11 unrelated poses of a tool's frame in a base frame.
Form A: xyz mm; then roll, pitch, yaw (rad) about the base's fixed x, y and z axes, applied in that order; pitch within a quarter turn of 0, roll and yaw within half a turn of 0.
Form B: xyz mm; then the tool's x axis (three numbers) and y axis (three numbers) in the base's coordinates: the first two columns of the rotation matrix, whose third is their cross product. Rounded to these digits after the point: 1 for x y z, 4 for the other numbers.
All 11 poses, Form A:
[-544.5, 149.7, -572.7, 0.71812, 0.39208, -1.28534]
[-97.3, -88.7, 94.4, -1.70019, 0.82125, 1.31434]
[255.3, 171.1, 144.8, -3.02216, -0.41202, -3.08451]
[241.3, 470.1, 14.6, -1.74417, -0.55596, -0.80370]
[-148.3, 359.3, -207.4, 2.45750, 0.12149, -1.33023]
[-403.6, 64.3, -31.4, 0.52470, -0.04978, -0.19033]
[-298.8, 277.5, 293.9, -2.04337, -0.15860, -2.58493]
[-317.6, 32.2, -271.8, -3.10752, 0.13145, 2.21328]
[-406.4, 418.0, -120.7, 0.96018, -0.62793, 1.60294]
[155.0, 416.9, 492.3, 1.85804, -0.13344, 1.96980]
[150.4, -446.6, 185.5, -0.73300, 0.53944, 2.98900]
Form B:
[-544.5, 149.7, -572.7, 0.2602, -0.8867, -0.3821, 0.7934, -0.0292, 0.6080]
[-97.3, -88.7, 94.4, 0.1728, 0.6590, -0.7320, -0.0593, -0.7349, -0.6756]
[255.3, 171.1, 144.8, -0.9148, -0.0523, 0.4005, -0.1043, 0.9885, -0.1092]
[241.3, 470.1, 14.6, 0.5895, -0.6115, 0.5278, 0.2366, -0.4940, -0.8367]
[-148.3, 359.3, -207.4, 0.2365, -0.9640, -0.1212, -0.7344, -0.2590, 0.6273]
[-403.6, 64.3, -31.4, 0.9807, -0.1889, 0.0498, 0.1393, 0.8546, 0.5003]
[-298.8, 277.5, 293.9, -0.8384, -0.5217, 0.1579, -0.3599, 0.3122, -0.8792]
[-317.6, 32.2, -271.8, -0.5940, 0.7937, -0.1311, 0.8028, 0.5953, -0.0338]
[-406.4, 418.0, -120.7, -0.0260, 0.8088, 0.5875, -0.5576, -0.4995, 0.6630]
[155.0, 416.9, 492.3, -0.3850, 0.9133, 0.1330, 0.3106, -0.0075, 0.9505]
[150.4, -446.6, 185.5, -0.8480, 0.1304, -0.5137, 0.2267, -0.7868, -0.5741]

